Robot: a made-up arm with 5 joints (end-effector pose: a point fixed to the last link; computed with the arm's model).
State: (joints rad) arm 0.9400 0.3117 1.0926 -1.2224 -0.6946
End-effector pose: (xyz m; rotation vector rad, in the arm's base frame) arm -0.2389 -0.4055 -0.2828 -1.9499 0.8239 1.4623
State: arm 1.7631 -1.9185 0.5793 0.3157 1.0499
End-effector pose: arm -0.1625 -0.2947 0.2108 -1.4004 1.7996 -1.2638
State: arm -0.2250 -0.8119 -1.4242 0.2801 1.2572
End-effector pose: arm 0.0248 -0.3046 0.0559 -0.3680 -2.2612 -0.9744
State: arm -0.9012 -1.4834 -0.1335 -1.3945 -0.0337
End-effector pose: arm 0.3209 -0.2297 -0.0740 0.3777 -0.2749 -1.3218
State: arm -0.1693 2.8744 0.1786 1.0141 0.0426
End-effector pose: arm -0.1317 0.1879 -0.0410 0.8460 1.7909 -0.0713
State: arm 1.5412 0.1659 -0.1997 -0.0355 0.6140
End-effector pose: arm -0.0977 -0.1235 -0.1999 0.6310 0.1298 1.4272
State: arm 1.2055 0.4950 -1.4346 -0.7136 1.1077
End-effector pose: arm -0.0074 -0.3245 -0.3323 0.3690 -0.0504 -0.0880
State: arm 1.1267 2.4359 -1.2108 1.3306 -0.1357
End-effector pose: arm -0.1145 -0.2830 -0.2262 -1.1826 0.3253 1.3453
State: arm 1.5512 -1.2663 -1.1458 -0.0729 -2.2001
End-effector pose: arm 0.2077 -0.1560 0.1243 -0.1759 1.4181 0.0438
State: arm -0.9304 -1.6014 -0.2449 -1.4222 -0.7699
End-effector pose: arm 0.3211 -0.2460 -0.0262 0.4835 0.3436 -1.5314
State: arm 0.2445 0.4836 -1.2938 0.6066 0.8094
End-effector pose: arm 0.1232 -0.2288 -0.0904 -0.1971 -0.8846 -0.2828
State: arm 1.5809 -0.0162 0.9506 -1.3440 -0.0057
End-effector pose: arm -0.0307 -0.4685 -0.3332 -1.4941 0.5779 1.8662
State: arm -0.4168 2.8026 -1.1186 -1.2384 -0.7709
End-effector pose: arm -0.2256 0.0378 0.3024 0.7610 -1.7258 -0.0016
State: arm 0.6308 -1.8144 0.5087 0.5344 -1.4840
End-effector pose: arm -0.1629 -0.0101 0.2047 0.1783 -1.1395 -0.5085
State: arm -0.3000 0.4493 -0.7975 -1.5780 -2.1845
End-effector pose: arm -0.1246 0.1908 -0.2758 0.2582 -2.5291 -0.5362
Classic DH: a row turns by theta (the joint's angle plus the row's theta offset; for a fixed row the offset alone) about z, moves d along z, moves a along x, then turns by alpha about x. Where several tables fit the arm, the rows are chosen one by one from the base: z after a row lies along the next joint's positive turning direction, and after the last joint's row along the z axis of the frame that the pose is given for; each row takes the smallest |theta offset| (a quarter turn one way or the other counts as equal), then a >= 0, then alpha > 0; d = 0 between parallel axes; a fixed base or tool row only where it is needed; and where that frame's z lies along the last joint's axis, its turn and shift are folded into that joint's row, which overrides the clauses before.
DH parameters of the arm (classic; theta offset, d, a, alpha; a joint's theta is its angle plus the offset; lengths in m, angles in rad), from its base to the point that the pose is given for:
base (fixed): -1.0712 0 0.1977 0
joint 1: 0.9871 -0.0153 -0.1774 -1.3365
joint 2: 0 0.0946 0.0051 1.3365
joint 3: 0.0841 -0.07 -0.0271 1.5708
joint 4: -1.0257 -0.3448 0.2106 -0.6408
joint 5: 1.2529 0.2784 0.0024 -1.1066
tool (fixed): -0.7185 0.0007 0 0

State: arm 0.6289 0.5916 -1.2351 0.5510 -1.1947
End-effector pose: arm 0.1295 -0.2084 -0.1313 -0.7881 0.6549 -1.1005
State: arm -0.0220 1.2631 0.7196 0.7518 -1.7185
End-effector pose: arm -0.0468 0.1920 -0.0112 -0.6045 1.4511 0.4690
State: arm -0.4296 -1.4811 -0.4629 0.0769 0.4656
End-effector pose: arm 0.1005 -0.1445 0.2504 -0.1001 -2.0874 -0.6279
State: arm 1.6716 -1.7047 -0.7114 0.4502 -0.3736
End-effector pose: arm 0.1200 -0.3545 0.2622 1.6316 -0.6938 0.0366
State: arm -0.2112 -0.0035 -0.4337 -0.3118 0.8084
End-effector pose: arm 0.1786 -0.0489 -0.2270 0.5220 -0.5121 -0.5007
